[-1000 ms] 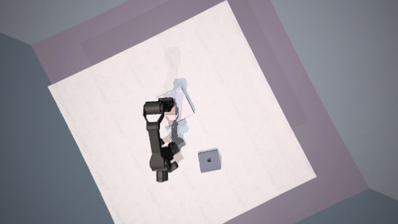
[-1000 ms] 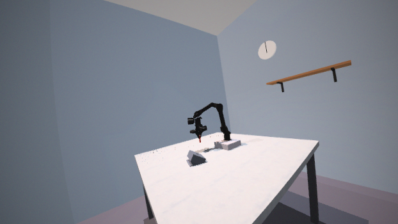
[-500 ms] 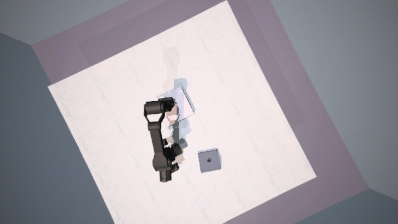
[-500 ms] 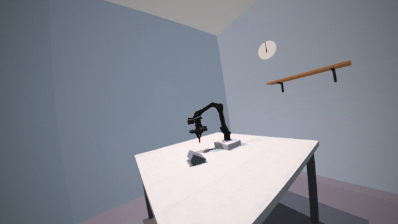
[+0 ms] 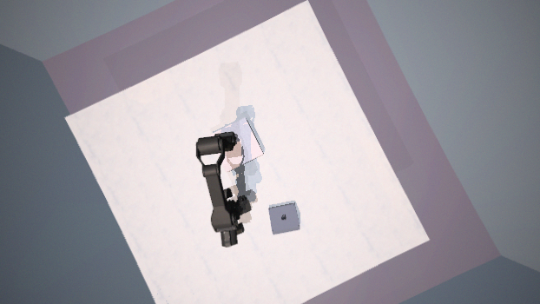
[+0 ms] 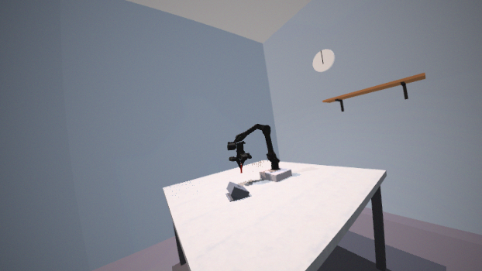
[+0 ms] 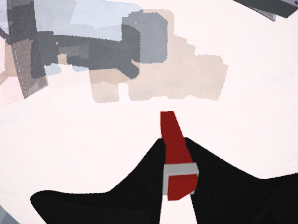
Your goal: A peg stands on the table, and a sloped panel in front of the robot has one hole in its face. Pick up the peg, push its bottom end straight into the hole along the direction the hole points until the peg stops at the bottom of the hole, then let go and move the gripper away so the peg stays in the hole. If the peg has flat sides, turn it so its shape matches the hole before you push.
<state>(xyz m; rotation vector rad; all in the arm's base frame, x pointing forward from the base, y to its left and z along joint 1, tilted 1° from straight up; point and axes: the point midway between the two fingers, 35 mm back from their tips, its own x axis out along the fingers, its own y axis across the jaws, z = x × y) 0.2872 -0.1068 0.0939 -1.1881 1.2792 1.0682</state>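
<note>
The grey sloped panel is 18 cm to the left of my gripper tip, 16 cm ahead of it and 9 cm below it. From my gripper tip the other things lie so: red peg 2 cm above.
</note>
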